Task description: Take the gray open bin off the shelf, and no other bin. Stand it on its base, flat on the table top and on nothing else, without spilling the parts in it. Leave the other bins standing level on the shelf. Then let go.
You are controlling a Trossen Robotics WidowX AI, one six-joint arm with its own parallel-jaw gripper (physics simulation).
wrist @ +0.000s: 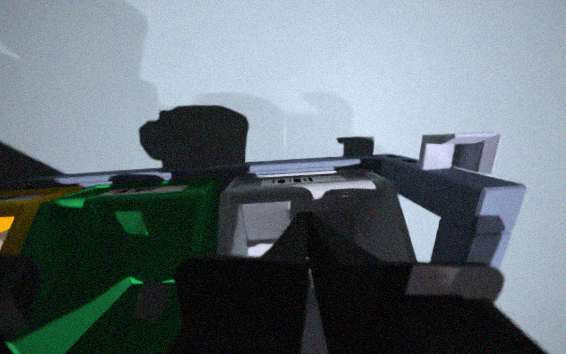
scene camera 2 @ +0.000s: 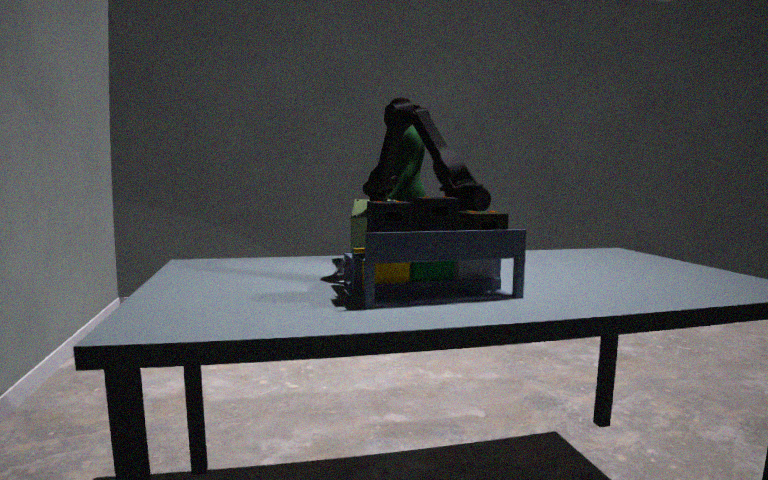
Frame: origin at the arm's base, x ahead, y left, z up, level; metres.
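Seen in the pictures: gripper, between the fingertips: (wrist: 304, 218).
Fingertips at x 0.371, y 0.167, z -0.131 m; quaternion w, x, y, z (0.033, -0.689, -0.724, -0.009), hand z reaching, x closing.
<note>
Pixels of each thing's top centre, then the offset from my fingertips to it. Level surfaces: height alone.
- gray bin, centre of its top: (wrist: 323, 341) (scene camera 2: 466, 255) dx +0.046, dy +0.009, dz +0.040 m
- green bin, centre of its top: (scene camera 2: 425, 256) dx +0.062, dy -0.102, dz +0.040 m
- yellow bin, centre of its top: (scene camera 2: 381, 258) dx +0.077, dy -0.213, dz +0.040 m
- table, height of its surface: dz -0.042 m
The gray bin (scene camera 2: 478, 270) (wrist: 370, 220) stands in the lower level of the blue-gray shelf (scene camera 2: 447, 244) (wrist: 460, 200), at the right end of its row. A green bin (scene camera 2: 433, 270) (wrist: 115, 235) is beside it, then a yellow bin (scene camera 2: 391, 272) (wrist: 30, 200). My gripper (wrist: 304, 218) is shut with nothing between its fingers. In the wrist view its tips overlap the gray bin; whether they touch it or reach inside is unclear. In scene camera 2 the gripper is hidden behind the shelf and upper bins. The gray bin's parts are too dark to make out.
Dark bins (scene camera 2: 387, 215) (scene camera 2: 436, 212) (scene camera 2: 484, 219) stand along the shelf's upper level, with a pale green bin-like object (scene camera 2: 359, 226) at its left end. Black objects (scene camera 2: 336, 270) stick out left of the shelf. The shelf stands on the table (scene camera 2: 226, 305).
</note>
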